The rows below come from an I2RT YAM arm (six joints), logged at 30 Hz.
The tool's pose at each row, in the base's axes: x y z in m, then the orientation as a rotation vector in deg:
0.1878 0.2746 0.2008 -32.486 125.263 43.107
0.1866 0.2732 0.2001 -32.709 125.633 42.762
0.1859 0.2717 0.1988 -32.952 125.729 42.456
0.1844 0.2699 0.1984 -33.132 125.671 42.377
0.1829 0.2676 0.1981 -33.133 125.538 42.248
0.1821 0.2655 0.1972 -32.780 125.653 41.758
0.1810 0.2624 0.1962 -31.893 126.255 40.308
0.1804 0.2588 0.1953 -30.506 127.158 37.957
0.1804 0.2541 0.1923 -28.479 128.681 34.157
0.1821 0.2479 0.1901 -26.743 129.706 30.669
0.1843 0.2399 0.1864 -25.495 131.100 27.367
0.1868 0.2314 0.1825 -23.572 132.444 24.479
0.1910 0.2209 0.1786 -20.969 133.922 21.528
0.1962 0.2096 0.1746 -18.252 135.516 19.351
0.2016 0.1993 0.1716 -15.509 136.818 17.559
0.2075 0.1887 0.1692 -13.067 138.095 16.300
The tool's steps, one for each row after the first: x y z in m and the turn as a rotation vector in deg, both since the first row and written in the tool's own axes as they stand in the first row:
0.0015 -0.0005 -0.0011 0.201 0.403 -0.120
0.0032 -0.0017 -0.0018 0.347 0.573 -0.342
0.0047 -0.0022 -0.0035 0.340 0.588 -0.502
0.0062 -0.0031 -0.0056 0.423 0.467 -0.600
0.0078 -0.0045 -0.0069 0.900 0.419 -0.517
0.0097 -0.0064 -0.0090 2.275 0.582 -0.264
0.0113 -0.0090 -0.0112 4.478 0.832 0.099
0.0144 -0.0134 -0.0127 7.952 1.457 0.607
0.0160 -0.0197 -0.0147 11.068 1.826 0.883
0.0187 -0.0281 -0.0169 13.881 2.770 1.085
0.0215 -0.0371 -0.0191 16.599 3.481 1.851
0.0235 -0.0486 -0.0218 19.563 4.163 3.101
0.0251 -0.0613 -0.0245 21.983 4.933 4.741
0.0256 -0.0730 -0.0270 24.117 5.456 6.425
0.0254 -0.0851 -0.0297 25.752 6.049 8.086

